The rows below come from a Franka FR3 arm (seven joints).
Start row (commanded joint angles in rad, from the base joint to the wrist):
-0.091, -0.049, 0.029, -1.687, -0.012, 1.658, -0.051
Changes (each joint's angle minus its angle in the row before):
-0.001, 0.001, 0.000, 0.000, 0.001, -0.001, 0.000
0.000, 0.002, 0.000, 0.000, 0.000, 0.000, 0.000
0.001, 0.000, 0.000, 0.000, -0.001, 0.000, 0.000
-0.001, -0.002, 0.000, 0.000, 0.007, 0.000, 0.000
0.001, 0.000, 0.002, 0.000, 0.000, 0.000, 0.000
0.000, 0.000, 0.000, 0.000, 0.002, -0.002, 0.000
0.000, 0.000, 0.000, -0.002, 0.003, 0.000, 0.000
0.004, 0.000, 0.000, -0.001, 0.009, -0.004, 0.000
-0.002, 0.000, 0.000, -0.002, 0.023, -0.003, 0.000
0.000, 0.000, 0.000, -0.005, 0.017, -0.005, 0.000
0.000, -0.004, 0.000, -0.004, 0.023, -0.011, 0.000
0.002, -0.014, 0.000, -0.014, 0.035, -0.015, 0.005
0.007, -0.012, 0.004, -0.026, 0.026, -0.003, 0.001
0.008, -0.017, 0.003, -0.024, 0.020, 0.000, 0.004
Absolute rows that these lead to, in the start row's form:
-0.092, -0.048, 0.029, -1.687, -0.011, 1.657, -0.051
-0.092, -0.046, 0.029, -1.687, -0.011, 1.657, -0.051
-0.091, -0.046, 0.029, -1.687, -0.012, 1.657, -0.051
-0.092, -0.048, 0.029, -1.687, -0.005, 1.657, -0.051
-0.091, -0.048, 0.031, -1.687, -0.005, 1.657, -0.051
-0.091, -0.048, 0.031, -1.687, -0.003, 1.655, -0.051
-0.091, -0.048, 0.031, -1.689, 0.000, 1.655, -0.051
-0.087, -0.048, 0.031, -1.690, 0.009, 1.651, -0.051
-0.089, -0.048, 0.031, -1.692, 0.032, 1.648, -0.051
-0.089, -0.048, 0.031, -1.697, 0.049, 1.643, -0.051
-0.089, -0.052, 0.031, -1.701, 0.072, 1.632, -0.051
-0.087, -0.066, 0.031, -1.715, 0.107, 1.617, -0.046
-0.080, -0.078, 0.035, -1.741, 0.133, 1.614, -0.045
-0.072, -0.095, 0.038, -1.765, 0.153, 1.614, -0.041

